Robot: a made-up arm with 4 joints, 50 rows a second.
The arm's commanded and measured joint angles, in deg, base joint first. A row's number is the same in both.
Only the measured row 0 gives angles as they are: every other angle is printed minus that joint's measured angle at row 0.
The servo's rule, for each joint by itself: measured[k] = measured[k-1] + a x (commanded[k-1-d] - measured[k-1]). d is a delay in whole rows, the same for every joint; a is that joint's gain. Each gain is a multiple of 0.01, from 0.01 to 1. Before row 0 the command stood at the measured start. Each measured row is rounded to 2 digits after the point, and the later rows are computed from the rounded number. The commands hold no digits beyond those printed.
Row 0, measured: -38.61 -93.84 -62.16 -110.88
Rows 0 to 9, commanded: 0.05 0.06 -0.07 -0.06; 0.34 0.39 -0.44 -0.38; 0.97 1.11 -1.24 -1.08; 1.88 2.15 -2.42 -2.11; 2.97 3.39 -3.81 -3.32; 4.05 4.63 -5.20 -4.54; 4.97 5.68 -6.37 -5.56; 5.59 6.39 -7.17 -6.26; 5.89 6.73 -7.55 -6.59; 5.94 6.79 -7.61 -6.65
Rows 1 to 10, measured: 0.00 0.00 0.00 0.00; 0.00 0.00 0.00 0.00; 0.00 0.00 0.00 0.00; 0.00 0.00 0.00 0.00; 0.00 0.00 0.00 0.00; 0.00 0.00 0.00 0.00; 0.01 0.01 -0.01 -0.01; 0.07 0.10 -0.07 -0.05; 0.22 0.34 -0.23 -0.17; 0.50 0.77 -0.54 -0.40
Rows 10 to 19, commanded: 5.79 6.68 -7.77 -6.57; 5.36 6.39 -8.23 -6.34; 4.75 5.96 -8.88 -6.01; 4.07 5.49 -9.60 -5.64; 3.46 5.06 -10.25 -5.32; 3.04 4.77 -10.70 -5.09; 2.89 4.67 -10.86 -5.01; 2.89 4.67 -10.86 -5.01; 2.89 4.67 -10.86 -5.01; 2.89 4.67 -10.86 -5.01
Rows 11 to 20, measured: 0.92 1.40 -1.00 -0.75; 1.45 2.18 -1.59 -1.20; 2.05 3.02 -2.26 -1.72; 2.65 3.83 -2.95 -2.26; 3.20 4.53 -3.59 -2.78; 3.67 5.07 -4.15 -3.24; 4.03 5.46 -4.66 -3.64; 4.26 5.68 -5.16 -3.96; 4.34 5.75 -5.68 -4.21; 4.29 5.69 -6.23 -4.38
